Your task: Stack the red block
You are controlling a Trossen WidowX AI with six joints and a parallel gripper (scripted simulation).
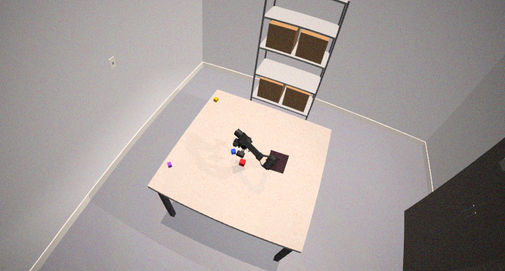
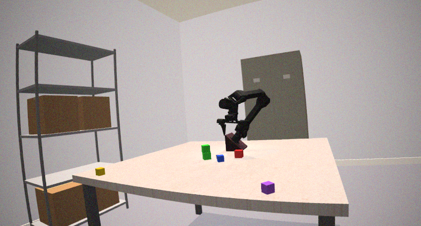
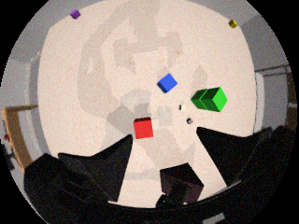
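Now: gripper tip 110 mm above the red block, 30 mm to the right of it and 30 mm past it. The rest, counted from my gripper tip: blue block: 120 mm below, 90 mm ahead, 30 mm to the right; yellow block: 590 mm ahead, 480 mm to the right, 120 mm below; purple block: 470 mm ahead, 390 mm to the left, 120 mm below.
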